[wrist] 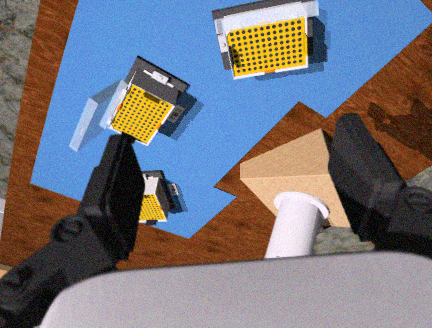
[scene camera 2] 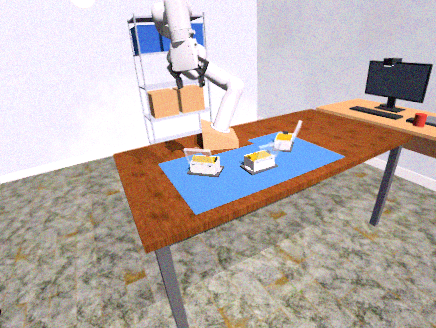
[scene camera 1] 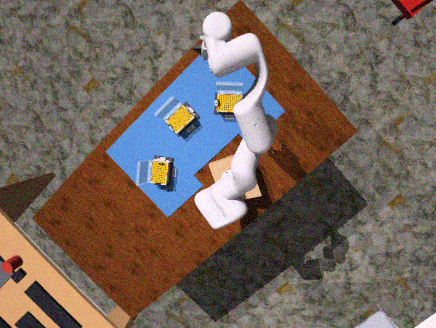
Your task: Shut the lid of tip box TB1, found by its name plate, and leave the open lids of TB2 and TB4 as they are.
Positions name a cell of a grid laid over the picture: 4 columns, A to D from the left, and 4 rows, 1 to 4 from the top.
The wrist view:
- my gripper: C2
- clear lid: A2
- blue mat: C2
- tip box: B3
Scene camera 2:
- my gripper: B2
